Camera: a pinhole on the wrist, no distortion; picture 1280 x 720 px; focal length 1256.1 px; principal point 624.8 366.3 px. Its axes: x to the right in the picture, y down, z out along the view. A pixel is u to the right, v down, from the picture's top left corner.
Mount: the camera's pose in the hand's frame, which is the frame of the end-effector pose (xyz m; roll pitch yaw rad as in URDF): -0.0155 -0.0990 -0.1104 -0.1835 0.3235 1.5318
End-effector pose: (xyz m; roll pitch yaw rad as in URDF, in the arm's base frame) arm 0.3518 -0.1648 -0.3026 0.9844 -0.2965 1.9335
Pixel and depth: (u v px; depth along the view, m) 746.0 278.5 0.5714
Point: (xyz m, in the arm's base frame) 0.6613 -0.2270 0.0032
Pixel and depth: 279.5 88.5 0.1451
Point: 0.4300 -0.1295 -0.3543
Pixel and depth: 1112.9 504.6 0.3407
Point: 0.4623 -0.2933 -0.1423
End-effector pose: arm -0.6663 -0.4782 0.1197 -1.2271 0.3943 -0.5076
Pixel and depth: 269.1 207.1 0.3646
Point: -0.5288 -0.2941 0.2866
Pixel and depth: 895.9 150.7 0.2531
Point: -0.6166 -0.3679 0.1310
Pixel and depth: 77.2 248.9 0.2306
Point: -0.5980 -0.4114 0.2821
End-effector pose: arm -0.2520 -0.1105 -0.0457 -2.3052 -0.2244 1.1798
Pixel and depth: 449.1 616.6 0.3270
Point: -0.4541 -0.1468 -0.1770
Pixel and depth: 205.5 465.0 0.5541
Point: -0.6661 -0.0517 -0.3090
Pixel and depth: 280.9 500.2 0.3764
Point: -0.5179 -0.1013 -0.1912
